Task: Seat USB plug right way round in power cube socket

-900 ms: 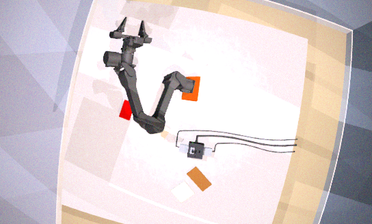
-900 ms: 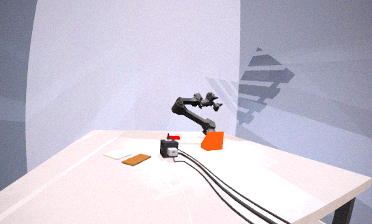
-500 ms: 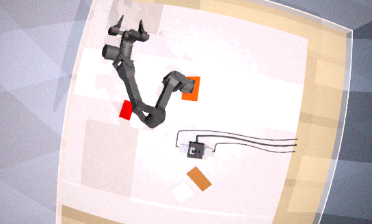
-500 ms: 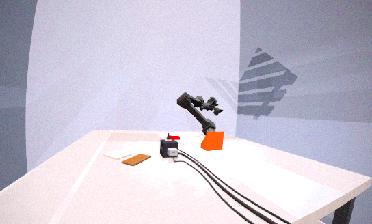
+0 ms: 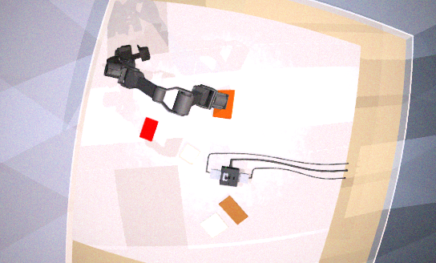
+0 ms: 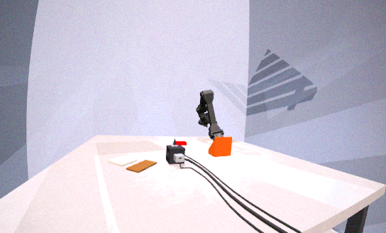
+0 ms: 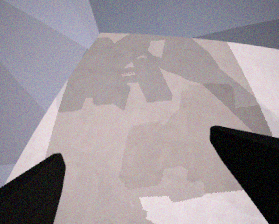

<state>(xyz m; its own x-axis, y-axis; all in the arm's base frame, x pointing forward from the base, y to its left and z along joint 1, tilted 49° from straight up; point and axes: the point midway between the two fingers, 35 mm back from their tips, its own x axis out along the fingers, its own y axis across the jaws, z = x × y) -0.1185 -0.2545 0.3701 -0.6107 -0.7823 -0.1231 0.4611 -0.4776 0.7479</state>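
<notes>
Right now my gripper tip is 550 mm to the right of the USB plug, 440 mm short of it and 20 mm above it. Round my gripper tip: red block 330 mm ahead, 170 mm to the left, 110 mm below; brown tile 630 mm to the left, 600 mm ahead, 110 mm below.
</notes>
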